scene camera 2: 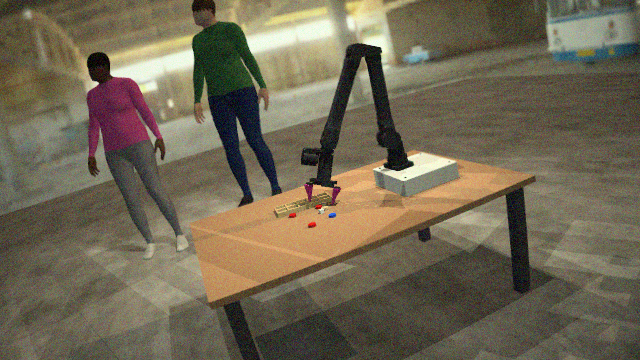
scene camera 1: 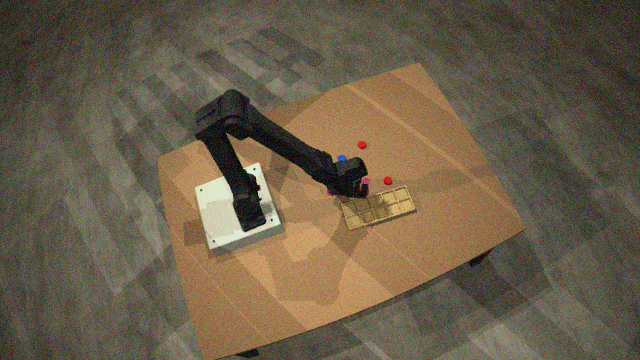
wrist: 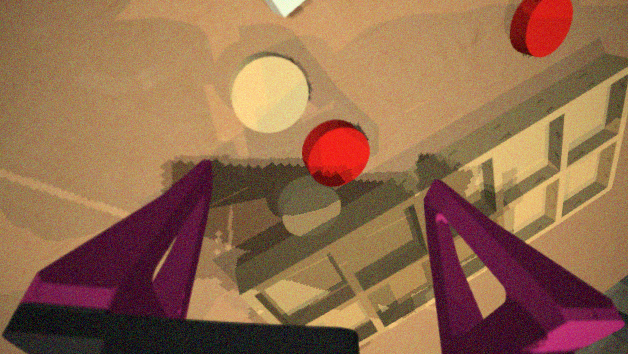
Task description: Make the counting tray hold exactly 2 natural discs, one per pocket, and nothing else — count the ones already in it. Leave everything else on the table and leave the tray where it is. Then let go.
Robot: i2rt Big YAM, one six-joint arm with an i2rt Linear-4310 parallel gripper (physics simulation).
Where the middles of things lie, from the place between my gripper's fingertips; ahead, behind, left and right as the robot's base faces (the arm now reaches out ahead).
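Scene:
Wooden counting tray [scene camera 1: 359, 213]: 9 cm to the right of my hand, 5 cm ahead of it.

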